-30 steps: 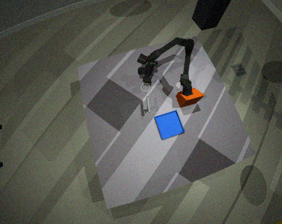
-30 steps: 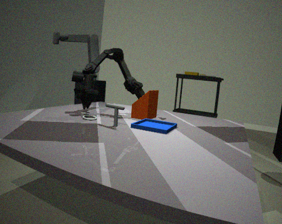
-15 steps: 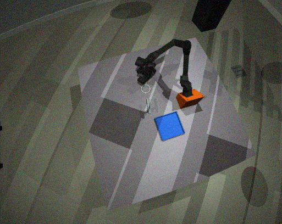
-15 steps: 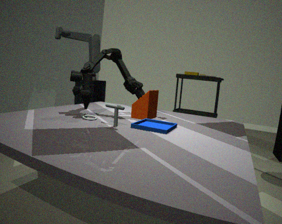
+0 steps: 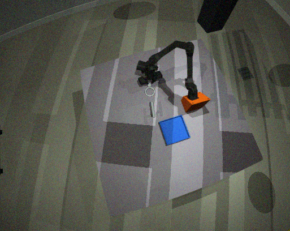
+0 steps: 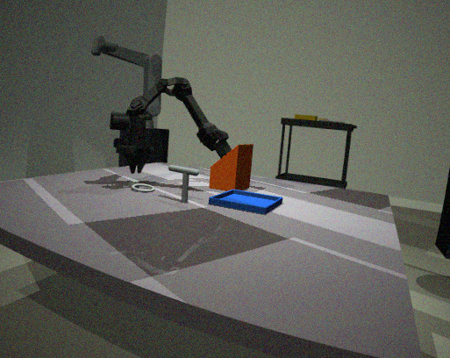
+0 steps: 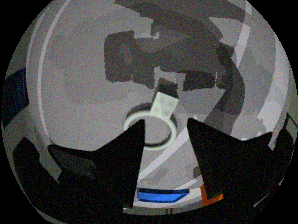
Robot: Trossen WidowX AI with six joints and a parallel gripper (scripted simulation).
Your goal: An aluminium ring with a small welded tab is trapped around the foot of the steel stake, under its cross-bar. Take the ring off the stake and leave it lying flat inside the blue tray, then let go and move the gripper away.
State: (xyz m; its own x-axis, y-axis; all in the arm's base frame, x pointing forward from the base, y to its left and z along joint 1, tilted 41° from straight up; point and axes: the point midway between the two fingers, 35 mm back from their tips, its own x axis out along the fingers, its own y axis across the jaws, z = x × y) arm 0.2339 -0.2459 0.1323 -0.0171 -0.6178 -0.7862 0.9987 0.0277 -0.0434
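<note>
The aluminium ring lies 20 mm ahead of my gripper tip, 40 mm to the left of it and 40 mm below it. Also, from my gripper tip: blue tray: 40 mm behind, 420 mm to the left, 40 mm below.
</note>
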